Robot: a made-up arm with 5 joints.
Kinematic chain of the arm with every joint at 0, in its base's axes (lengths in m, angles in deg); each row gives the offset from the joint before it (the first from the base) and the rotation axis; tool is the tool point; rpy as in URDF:
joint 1: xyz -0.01 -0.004 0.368 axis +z
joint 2: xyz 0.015 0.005 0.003 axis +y
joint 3: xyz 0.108 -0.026 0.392 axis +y
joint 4: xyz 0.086 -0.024 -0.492 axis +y
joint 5: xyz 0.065 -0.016 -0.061 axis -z
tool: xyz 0 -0.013 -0.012 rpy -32.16 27.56 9.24
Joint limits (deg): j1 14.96..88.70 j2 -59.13..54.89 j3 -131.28..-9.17 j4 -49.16..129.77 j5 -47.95..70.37
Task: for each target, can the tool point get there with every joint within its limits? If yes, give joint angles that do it. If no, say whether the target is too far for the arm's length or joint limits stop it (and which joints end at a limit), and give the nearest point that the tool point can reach.
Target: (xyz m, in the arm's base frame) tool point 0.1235 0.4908 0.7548
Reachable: yes | joints 82.94 -30.84 -46.58 23.79 -35.14
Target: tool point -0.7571 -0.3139 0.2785
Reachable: no: joint limits stop it (at a limit: joint 1, joint 2, joint 3, joint 5) | nearest point 0.0110 -0.0705 0.1229 | short by 0.821 m
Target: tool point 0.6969 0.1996 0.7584
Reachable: yes | joints 21.60 12.41 -105.31 104.71 40.33
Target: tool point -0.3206 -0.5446 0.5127
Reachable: no: joint limits stop it (at a limit: joint 2, joint 3, joint 4, joint 5) | nearest point -0.2814 -0.4764 1.1058 | short by 0.598 m
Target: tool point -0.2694 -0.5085 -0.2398
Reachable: no: joint limits stop it (at a limit: joint 1, joint 2, joint 3) | nearest point 0.0279 -0.0665 0.0431 | short by 0.603 m
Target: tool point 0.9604 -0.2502 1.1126
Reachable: no: too far | nearest point 0.7454 0.1216 1.0162 | short by 0.440 m
